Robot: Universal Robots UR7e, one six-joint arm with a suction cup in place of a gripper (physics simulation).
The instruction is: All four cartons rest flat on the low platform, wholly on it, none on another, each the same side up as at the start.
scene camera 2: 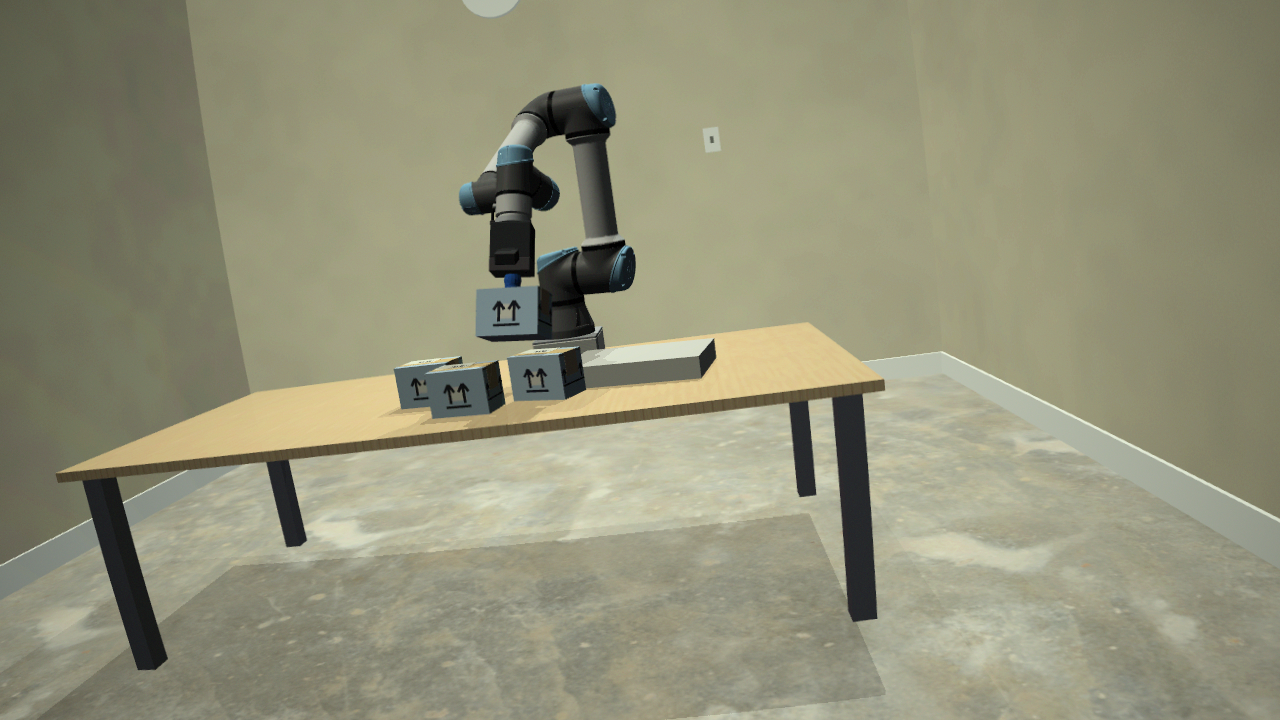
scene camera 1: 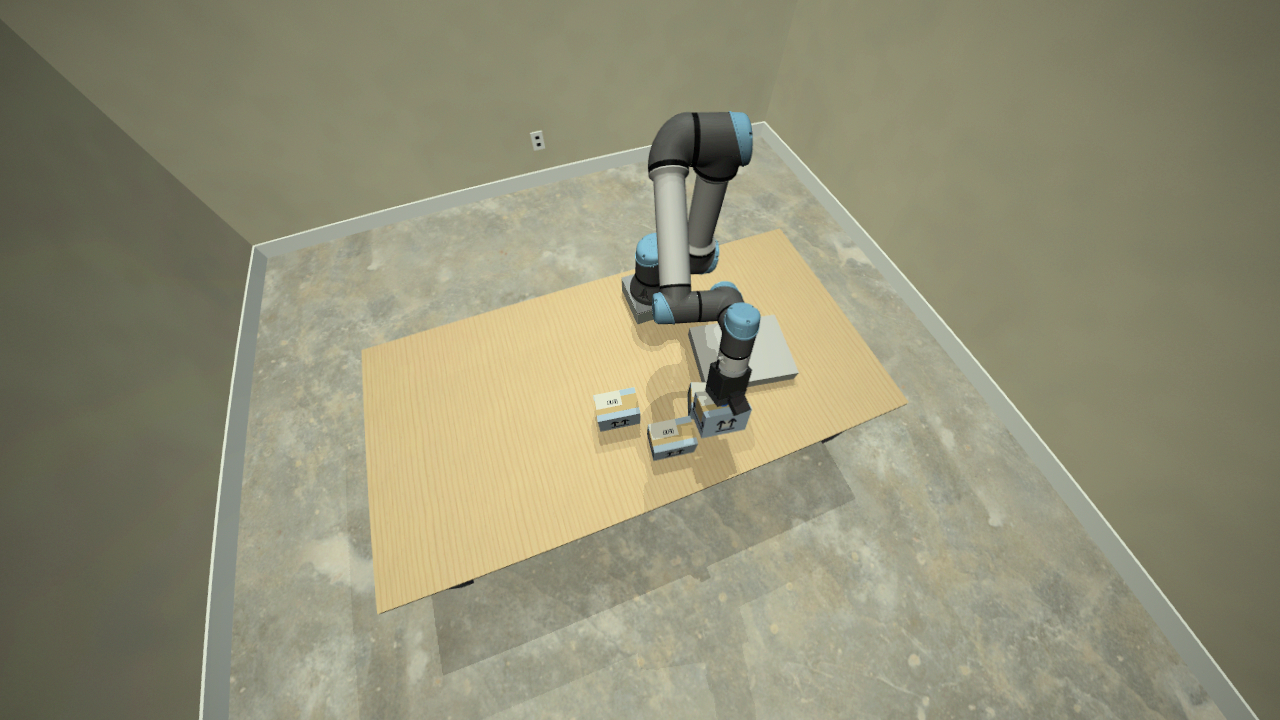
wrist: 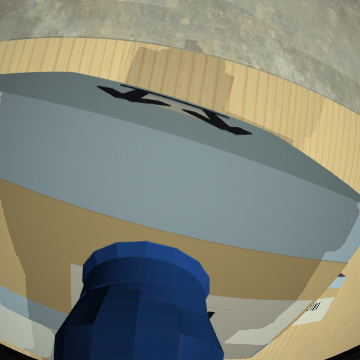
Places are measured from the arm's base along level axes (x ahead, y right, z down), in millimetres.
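Where they show: hand at its tool point: (scene camera 2: 511, 297) (wrist: 152, 251); arm's base at its link origin: (scene camera 2: 567, 334) (scene camera 1: 650, 288).
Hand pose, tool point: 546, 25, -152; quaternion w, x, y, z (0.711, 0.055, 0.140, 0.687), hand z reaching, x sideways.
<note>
Each offset is from my tool point to the centre of the thing, as dx, dy, dz. "*": to the spot under its first point. Level surfaces: height alone.
My suction cup (scene camera 2: 512, 280) (wrist: 145, 295) is on the top of a blue-grey and tan carton {+4, -1, +36} (scene camera 1: 723, 419) (scene camera 2: 508, 313) (wrist: 150, 165). It holds the carton in the air, arrows pointing up, above the table by the other cartons. One carton {-160, +250, +177} (scene camera 1: 617, 410) (scene camera 2: 411, 386) stands upright at the left. A second {-10, +130, +177} (scene camera 1: 671, 440) (scene camera 2: 460, 392) stands upright nearer the front edge. A third (scene camera 1: 695, 397) (scene camera 2: 541, 376) stands by the platform, largely hidden by the held carton in scene camera 1. The low grey platform {-205, -227, +201} (scene camera 1: 776, 347) (scene camera 2: 648, 368) bears no carton.
The wooden table {dz +225} (scene camera 1: 474, 429) (scene camera 2: 769, 358) carries the arm's grey base (scene camera 1: 640, 309) behind the cartons. The arm (scene camera 1: 700, 306) reaches over the platform's left part. A labelled carton {* -180, +274, +129} (wrist: 315, 309) shows past the held one in the wrist view.
</note>
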